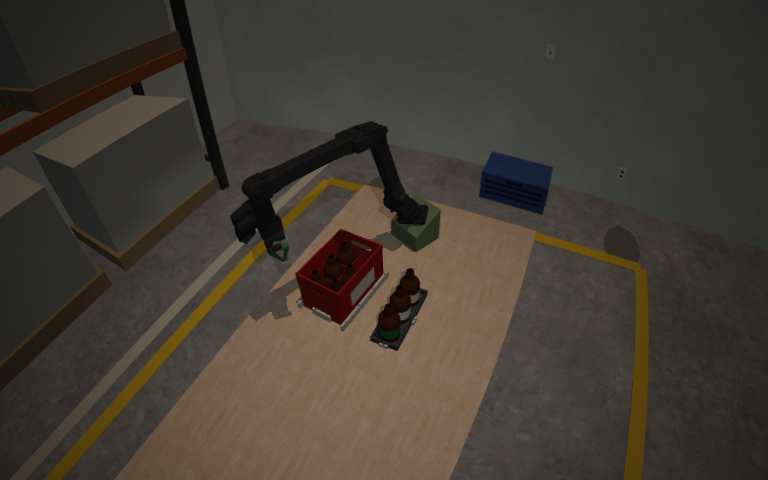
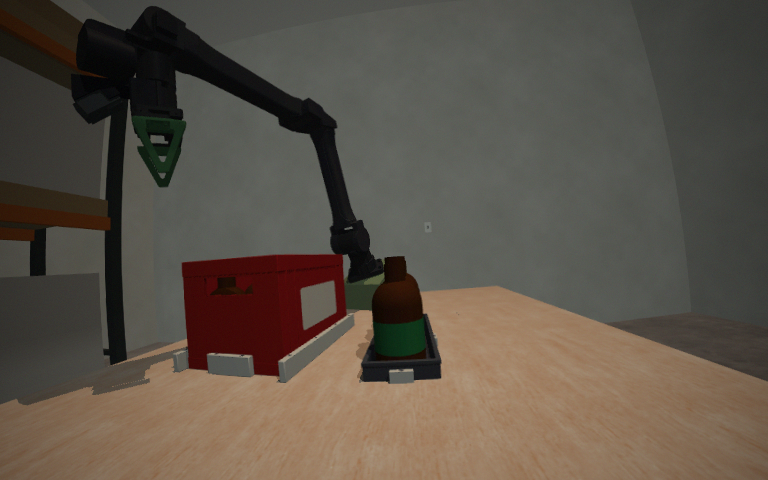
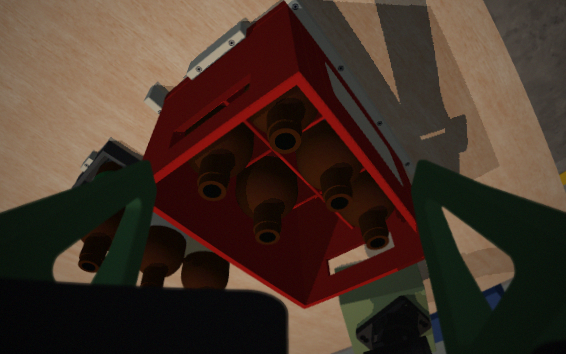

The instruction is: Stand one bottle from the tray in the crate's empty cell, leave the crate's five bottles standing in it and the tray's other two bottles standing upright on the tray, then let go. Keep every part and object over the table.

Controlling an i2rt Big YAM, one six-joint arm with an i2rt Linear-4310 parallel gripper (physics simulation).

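Places are measured from the arm's base along level axes (x ahead, y left, z up), in centimetres.
Pixels of known places: gripper, between the fingertips: (image 1: 281,250) (image 2: 163,180) (image 3: 283,174); arm's base, origin of its link: (image 1: 413,215) (image 2: 366,272) (image 3: 392,326).
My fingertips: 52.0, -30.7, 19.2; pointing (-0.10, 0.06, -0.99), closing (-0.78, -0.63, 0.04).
For each thing: its top centre in the pictures, then the offset to it from my fingertips, as dx, dy, dz. "spot": a spot on its surface instead.
- red crate, centre of its top: (image 3: 302,229) (image 2: 275,257) (image 1: 339,259) -13.9, +13.4, -13.2
- empty cell, a spot on its surface: (image 3: 300,245) spot: -24.4, +24.8, -22.8
- dark tray, centre of its top: (image 3: 165,218) (image 2: 403,331) (image 1: 400,313) -7.9, +37.1, -28.1
The red crate (image 1: 325,302) (image 2: 232,328) (image 3: 225,100) stands on the table. Five brown bottles stand in it, among them one (image 1: 345,254) (image 3: 267,192) in the tray-side row. The empty cell (image 3: 300,245) is the tray-side corner nearest the arm's base. The dark tray (image 1: 406,333) (image 2: 373,370) (image 3: 117,149) holds three upright bottles: a green-labelled one (image 1: 389,322) (image 2: 398,305) at its end away from the base, a middle one (image 1: 399,305) (image 3: 162,250) and a far one (image 1: 410,283) (image 3: 205,270). My gripper (image 1: 280,256) (image 2: 163,183) (image 3: 283,174) is open and empty, high beside the crate, away from the tray.
Pale guide strips (image 1: 365,300) (image 2: 317,345) (image 3: 217,52) stand along the crate's base. Small pale blocks (image 2: 401,375) touch the tray. The arm's green base block (image 1: 416,232) (image 3: 355,320) stands at the table's far end. Shelving (image 1: 198,96) (image 2: 117,226) is at the left, beyond the table.
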